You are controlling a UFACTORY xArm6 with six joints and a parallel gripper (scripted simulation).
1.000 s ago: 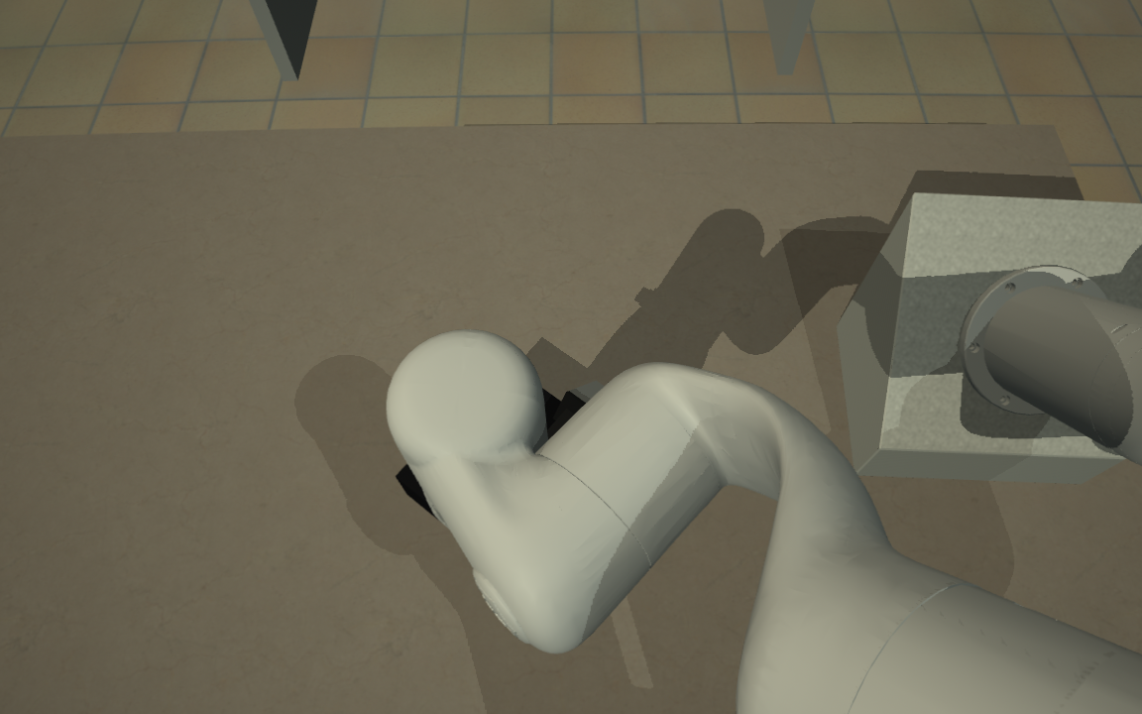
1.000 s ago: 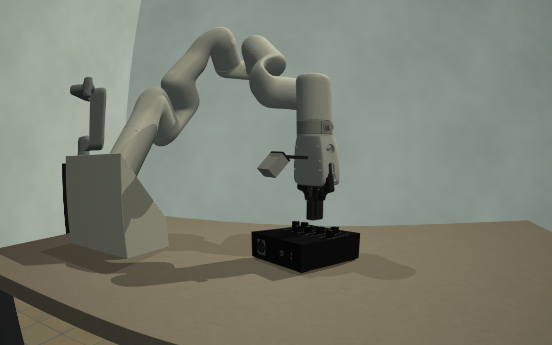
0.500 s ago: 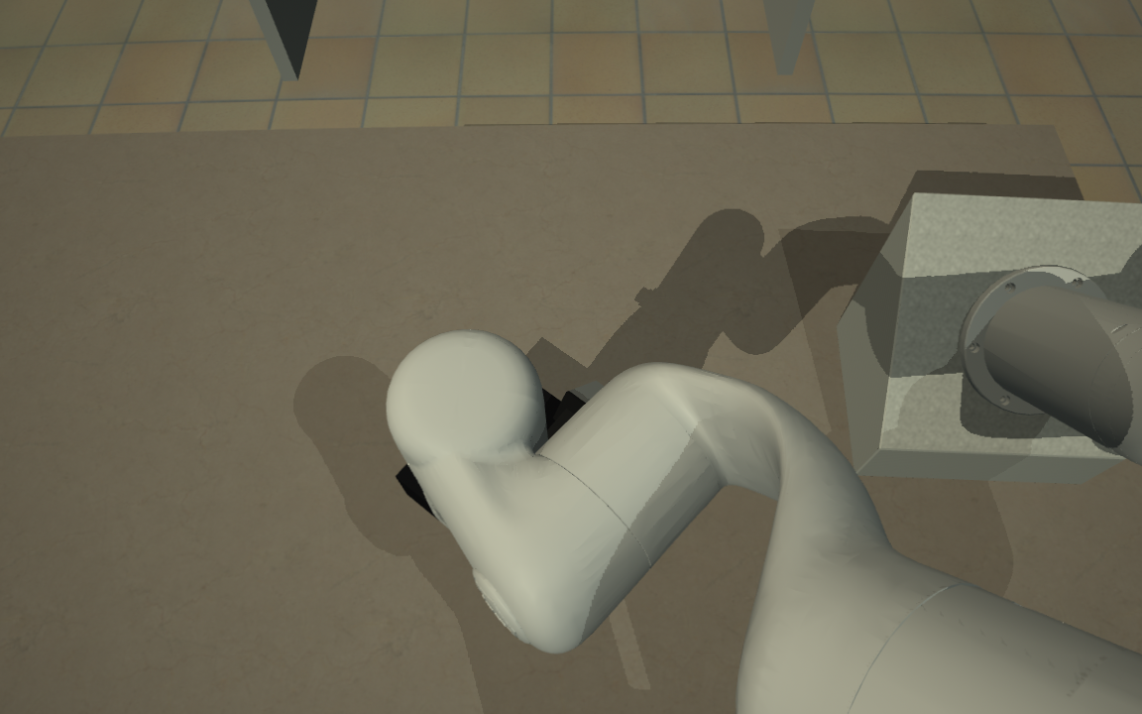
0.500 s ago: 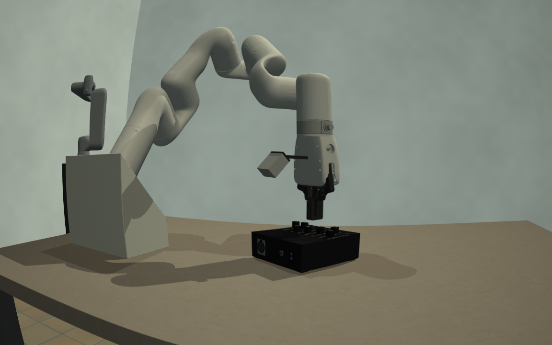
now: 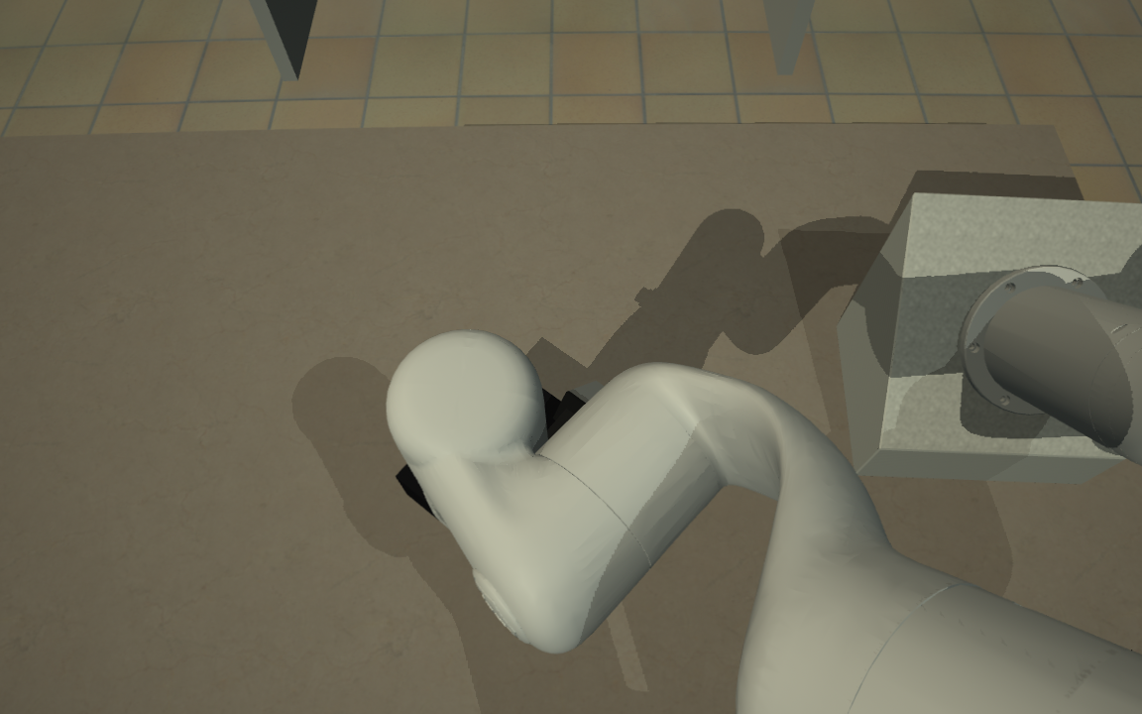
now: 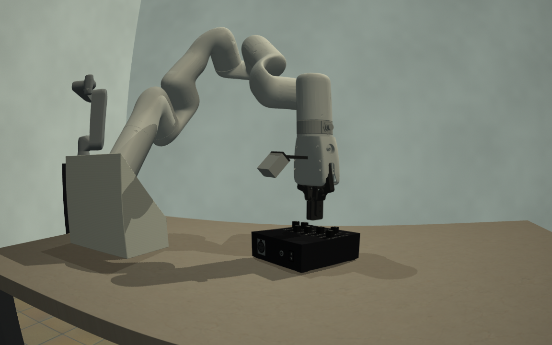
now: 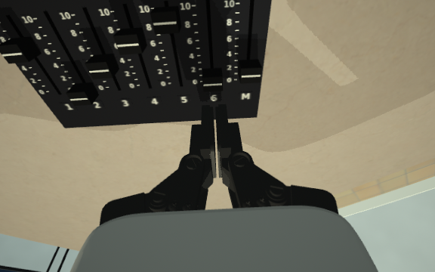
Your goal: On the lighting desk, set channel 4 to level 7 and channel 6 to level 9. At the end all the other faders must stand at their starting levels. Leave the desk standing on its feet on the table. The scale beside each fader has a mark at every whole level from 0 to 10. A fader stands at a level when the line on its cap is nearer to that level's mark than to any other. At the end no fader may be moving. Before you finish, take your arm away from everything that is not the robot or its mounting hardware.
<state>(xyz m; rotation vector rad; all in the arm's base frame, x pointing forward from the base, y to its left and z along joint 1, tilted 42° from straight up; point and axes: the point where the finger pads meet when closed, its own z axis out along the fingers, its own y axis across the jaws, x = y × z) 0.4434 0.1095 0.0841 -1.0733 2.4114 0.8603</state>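
My hand is 20 mm past the channel 6 cap, 20 mm to the left of it and 30 mm above it. From my hand the other things lie so: channel 4 cap: 70 mm to the right, 30 mm below; master fader cap: 40 mm behind, 10 mm to the right, 30 mm below; channel 5 cap: 20 mm behind, 60 mm to the right, 30 mm below.
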